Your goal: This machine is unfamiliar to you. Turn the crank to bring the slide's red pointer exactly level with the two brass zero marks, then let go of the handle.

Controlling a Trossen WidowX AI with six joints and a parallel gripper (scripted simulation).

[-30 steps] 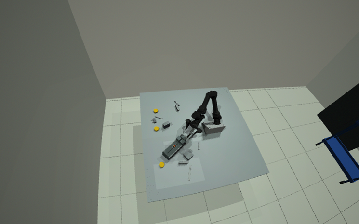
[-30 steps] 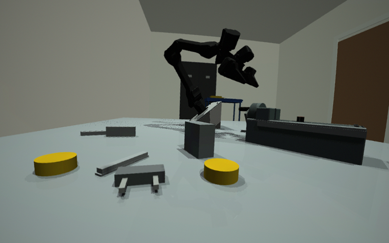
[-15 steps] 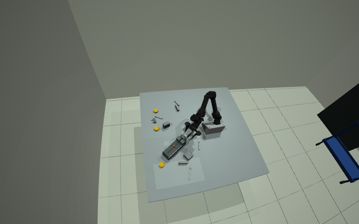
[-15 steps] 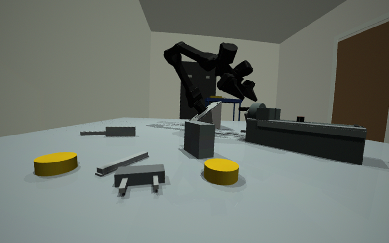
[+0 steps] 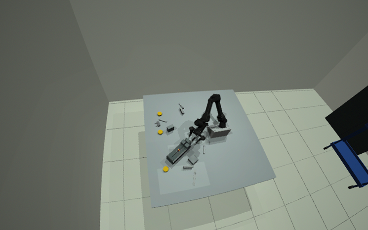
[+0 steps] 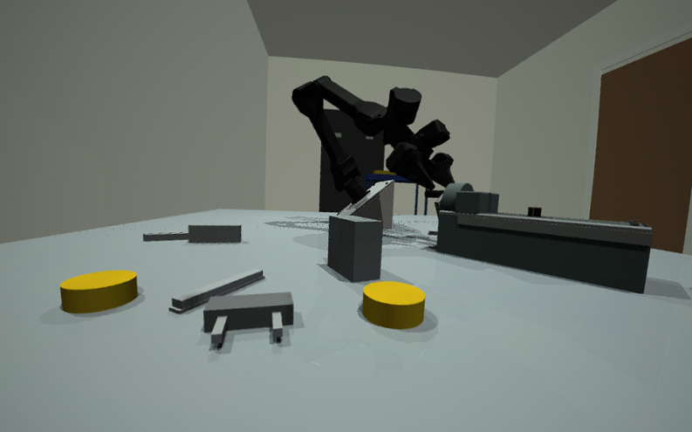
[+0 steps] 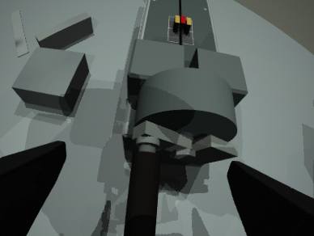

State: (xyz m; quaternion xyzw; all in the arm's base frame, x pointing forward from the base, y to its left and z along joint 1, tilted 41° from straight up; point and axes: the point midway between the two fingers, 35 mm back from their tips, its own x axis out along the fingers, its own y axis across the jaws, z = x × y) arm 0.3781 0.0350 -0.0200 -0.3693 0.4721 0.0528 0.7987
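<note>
Right now my gripper tip is 20 mm past the dark crank handle, 10 mm to the left of it and 10 mm above it. Round my gripper tip: bracket 350 mm to the right, 270 mm ahead, 110 mm below; red pointer 160 mm ahead, 50 mm to the left, 30 mm below.
</note>
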